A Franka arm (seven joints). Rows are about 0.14 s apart.
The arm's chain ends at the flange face. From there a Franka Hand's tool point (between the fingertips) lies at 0.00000 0.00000 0.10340 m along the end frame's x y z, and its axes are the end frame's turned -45 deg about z.
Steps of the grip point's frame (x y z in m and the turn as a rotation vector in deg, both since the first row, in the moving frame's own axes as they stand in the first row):
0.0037 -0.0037 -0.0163 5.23 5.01 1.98
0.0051 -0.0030 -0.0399 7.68 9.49 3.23
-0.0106 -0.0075 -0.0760 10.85 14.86 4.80
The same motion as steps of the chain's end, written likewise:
0.0001 0.0078 -0.0155 7.24 -0.16 1.98
-0.0014 0.0159 -0.0376 12.14 1.28 3.23
-0.0192 0.0342 -0.0707 18.18 2.84 4.80

